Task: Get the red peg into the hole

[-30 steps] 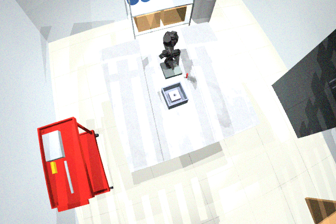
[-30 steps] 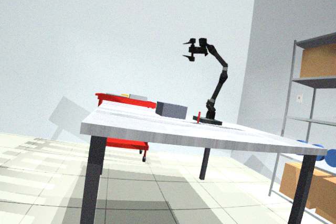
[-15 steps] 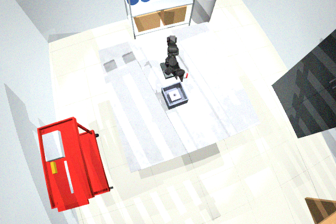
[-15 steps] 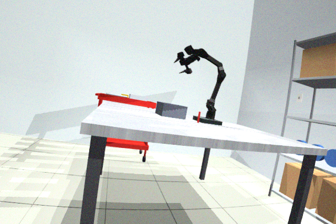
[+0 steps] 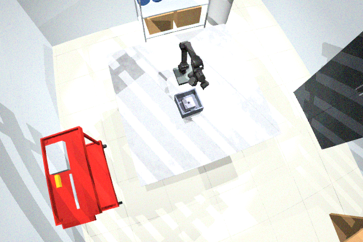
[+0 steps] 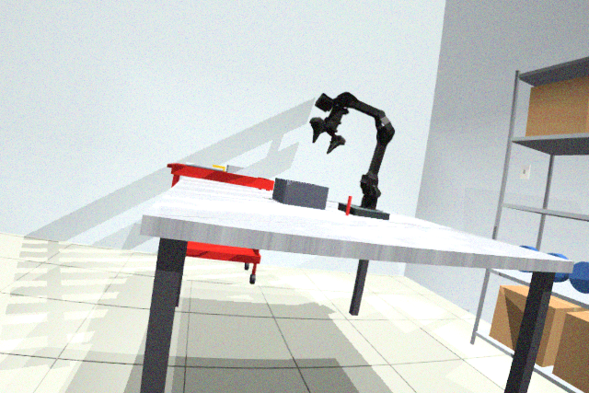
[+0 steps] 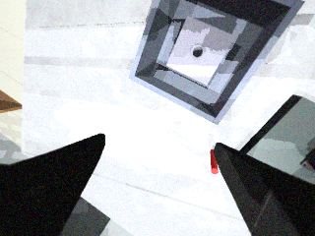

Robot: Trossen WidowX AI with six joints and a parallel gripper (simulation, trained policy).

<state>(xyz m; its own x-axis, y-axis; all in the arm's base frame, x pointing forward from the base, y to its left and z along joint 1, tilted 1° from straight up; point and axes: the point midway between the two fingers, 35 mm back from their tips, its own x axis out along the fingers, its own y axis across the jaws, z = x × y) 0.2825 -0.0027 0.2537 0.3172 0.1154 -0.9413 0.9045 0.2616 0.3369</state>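
The red peg lies 120 mm behind my gripper tip, 110 mm to the left of it and 210 mm below it. Round my gripper tip: grey box 20 mm ahead, 90 mm to the right, 230 mm below.
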